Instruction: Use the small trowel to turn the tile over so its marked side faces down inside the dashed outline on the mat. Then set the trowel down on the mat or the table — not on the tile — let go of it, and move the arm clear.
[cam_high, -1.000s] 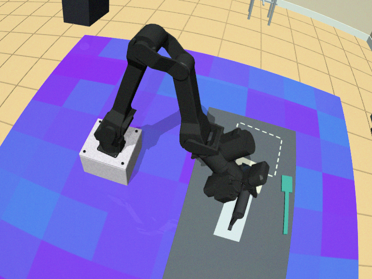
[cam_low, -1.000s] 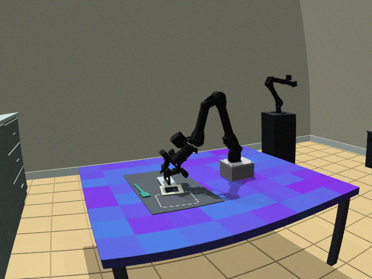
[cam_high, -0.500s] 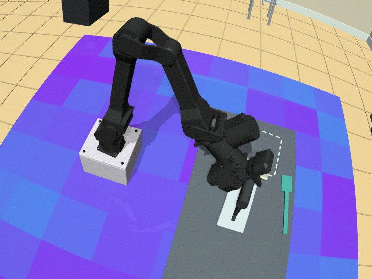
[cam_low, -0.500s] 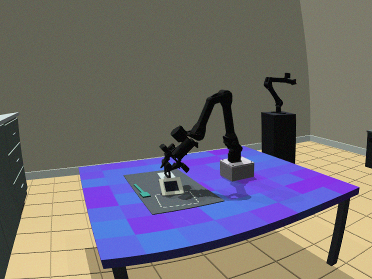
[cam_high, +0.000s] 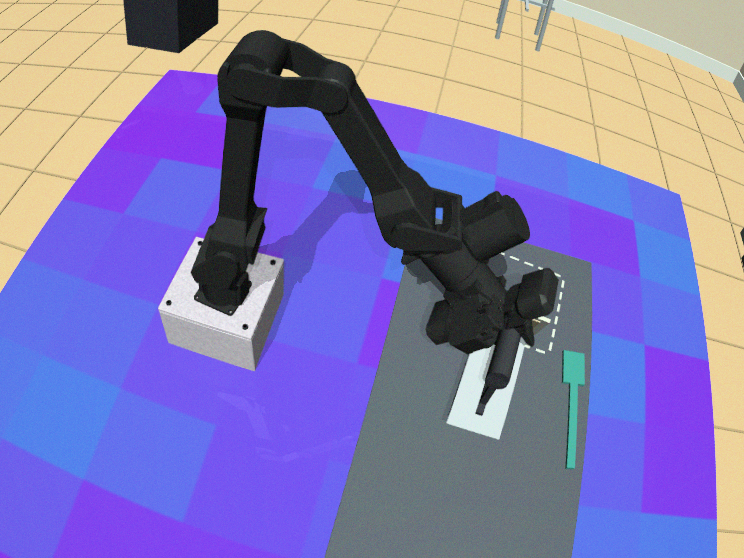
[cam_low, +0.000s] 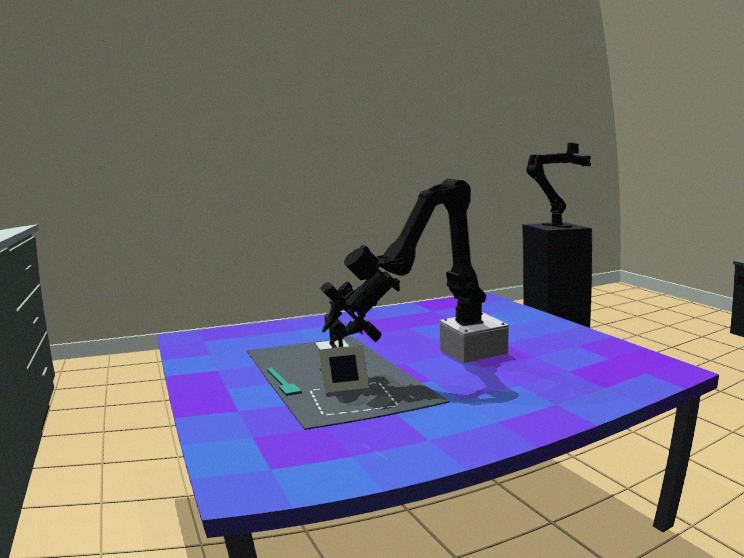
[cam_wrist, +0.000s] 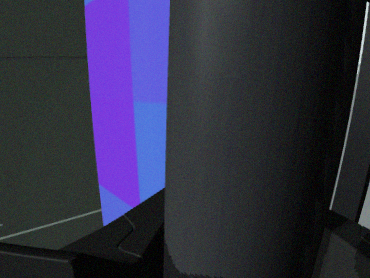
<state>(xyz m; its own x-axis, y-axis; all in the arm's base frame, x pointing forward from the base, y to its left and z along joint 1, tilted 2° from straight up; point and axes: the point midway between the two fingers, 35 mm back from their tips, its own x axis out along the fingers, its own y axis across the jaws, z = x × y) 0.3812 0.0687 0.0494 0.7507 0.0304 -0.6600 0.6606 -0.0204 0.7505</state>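
Right now the cream tile is 90 mm to the left of my gripper tip, 60 mm below it and 20 mm behind it. From my gripper tip the other things lie so: dark mat (130 mm below, 20 mm to the right, 10 mm behind); then green trowel (120 mm ahead, 100 mm below, 20 mm to the left).
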